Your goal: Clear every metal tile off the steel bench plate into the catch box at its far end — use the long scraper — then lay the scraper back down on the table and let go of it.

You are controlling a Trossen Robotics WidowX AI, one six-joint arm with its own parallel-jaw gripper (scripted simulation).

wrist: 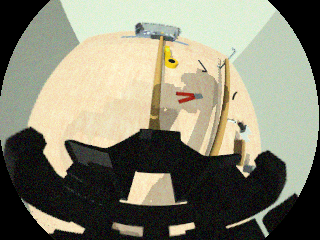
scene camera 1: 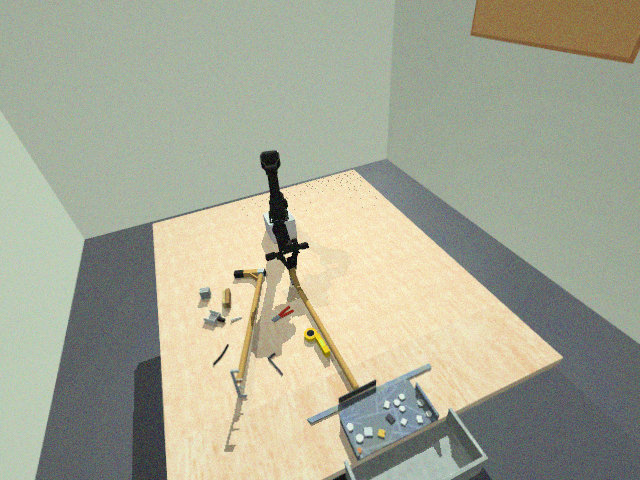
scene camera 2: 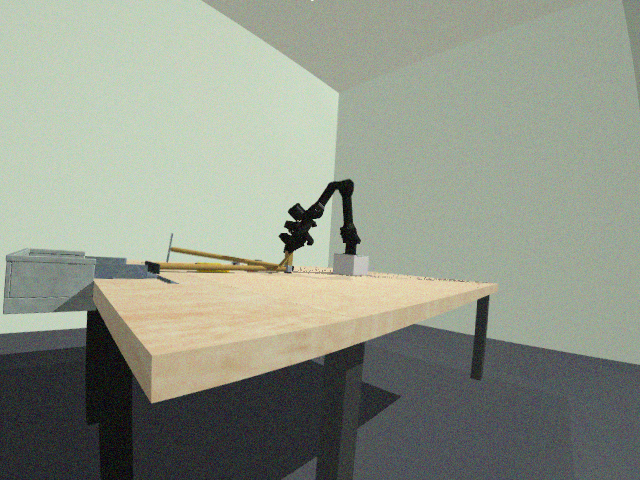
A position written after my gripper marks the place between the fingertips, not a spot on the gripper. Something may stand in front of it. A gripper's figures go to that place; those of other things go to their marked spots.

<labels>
My gripper (wrist: 155, 133): 10 cm from the lens. A long scraper (wrist: 159, 151) is 5 cm from the lens.
</labels>
